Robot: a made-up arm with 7 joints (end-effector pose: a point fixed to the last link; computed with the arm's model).
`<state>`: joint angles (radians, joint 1 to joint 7).
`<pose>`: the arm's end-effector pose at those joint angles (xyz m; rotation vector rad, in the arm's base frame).
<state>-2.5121 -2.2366 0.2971 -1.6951 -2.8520 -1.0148 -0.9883</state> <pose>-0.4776 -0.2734 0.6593 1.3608 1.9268 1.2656</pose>
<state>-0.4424 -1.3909 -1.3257 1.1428 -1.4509 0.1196 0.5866</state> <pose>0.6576 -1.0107 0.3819 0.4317 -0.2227 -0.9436</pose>
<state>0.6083 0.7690 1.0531 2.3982 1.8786 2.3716 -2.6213</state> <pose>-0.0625 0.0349 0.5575 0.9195 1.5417 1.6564</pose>
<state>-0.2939 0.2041 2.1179 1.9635 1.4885 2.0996 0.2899</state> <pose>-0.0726 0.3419 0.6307 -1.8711 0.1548 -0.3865</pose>
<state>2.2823 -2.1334 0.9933 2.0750 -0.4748 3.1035 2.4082</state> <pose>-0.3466 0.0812 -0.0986 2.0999 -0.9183 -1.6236</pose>
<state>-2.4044 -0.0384 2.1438 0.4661 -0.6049 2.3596 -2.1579</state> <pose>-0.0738 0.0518 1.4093 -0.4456 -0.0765 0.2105</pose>
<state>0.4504 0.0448 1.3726 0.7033 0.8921 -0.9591 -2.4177</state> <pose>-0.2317 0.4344 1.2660 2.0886 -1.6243 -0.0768</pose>
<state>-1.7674 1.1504 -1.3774 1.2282 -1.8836 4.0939 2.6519</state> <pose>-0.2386 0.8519 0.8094 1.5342 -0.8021 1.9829</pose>
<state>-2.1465 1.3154 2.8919 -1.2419 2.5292 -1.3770 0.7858</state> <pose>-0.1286 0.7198 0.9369 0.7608 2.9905 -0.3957</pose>
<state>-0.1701 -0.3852 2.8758 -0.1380 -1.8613 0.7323 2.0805</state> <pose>0.5141 -0.4370 1.4338 -0.6116 0.9766 -0.0031</pose>
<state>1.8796 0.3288 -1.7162 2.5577 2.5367 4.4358 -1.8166</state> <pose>0.3774 0.2904 0.6810 0.8873 -0.3152 -1.0637</pose>
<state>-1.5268 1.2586 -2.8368 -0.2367 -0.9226 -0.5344 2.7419</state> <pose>0.0401 1.0645 0.9015 -2.0424 1.9285 -0.6035</pose>
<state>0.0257 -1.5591 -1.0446 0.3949 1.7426 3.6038 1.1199</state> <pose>0.8346 -0.2237 0.1221 0.8187 0.3971 -2.4328</pose>
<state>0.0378 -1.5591 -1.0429 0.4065 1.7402 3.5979 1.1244</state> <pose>0.8340 -0.2167 0.1213 0.8042 0.4028 -2.4284</pose>
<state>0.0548 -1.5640 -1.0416 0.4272 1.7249 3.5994 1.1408</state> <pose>0.8309 -0.2092 0.1154 0.7755 0.3851 -2.4215</pose>
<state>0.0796 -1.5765 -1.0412 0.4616 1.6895 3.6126 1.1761</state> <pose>0.8238 -0.2008 0.1023 0.7234 0.3315 -2.4075</pose>
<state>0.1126 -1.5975 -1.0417 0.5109 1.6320 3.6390 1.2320</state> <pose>0.8115 -0.1922 0.0817 0.6424 0.2411 -2.3798</pose>
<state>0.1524 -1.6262 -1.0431 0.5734 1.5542 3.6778 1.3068</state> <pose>0.7936 -0.1845 0.0559 0.5309 0.1222 -2.3294</pose>
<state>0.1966 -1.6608 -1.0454 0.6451 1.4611 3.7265 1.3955</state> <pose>0.7705 -0.1792 0.0282 0.3927 -0.0099 -2.2491</pose>
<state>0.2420 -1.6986 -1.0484 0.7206 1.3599 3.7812 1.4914</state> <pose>0.7442 -0.1773 0.0024 0.2381 -0.1373 -2.1379</pose>
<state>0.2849 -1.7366 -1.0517 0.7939 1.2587 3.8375 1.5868</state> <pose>0.7170 -0.1790 -0.0189 0.0818 -0.2457 -2.0043</pose>
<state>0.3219 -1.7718 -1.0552 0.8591 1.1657 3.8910 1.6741</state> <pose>0.6922 -0.1838 -0.0343 -0.0608 -0.3283 -1.8641</pose>
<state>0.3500 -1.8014 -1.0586 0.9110 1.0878 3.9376 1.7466</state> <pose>0.6720 -0.1904 -0.0442 -0.1772 -0.3854 -1.7358</pose>
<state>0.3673 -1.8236 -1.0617 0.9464 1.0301 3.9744 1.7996</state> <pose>0.6577 -0.1979 -0.0502 -0.2600 -0.4218 -1.6358</pose>
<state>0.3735 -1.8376 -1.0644 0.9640 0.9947 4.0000 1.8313</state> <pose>0.6497 -0.2051 -0.0538 -0.3070 -0.4441 -1.5732</pose>
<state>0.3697 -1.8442 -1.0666 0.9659 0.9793 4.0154 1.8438</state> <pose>0.6469 -0.2119 -0.0563 -0.3227 -0.4577 -1.5474</pose>
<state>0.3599 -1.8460 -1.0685 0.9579 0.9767 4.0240 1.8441</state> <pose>0.6474 -0.2182 -0.0582 -0.3188 -0.4668 -1.5457</pose>
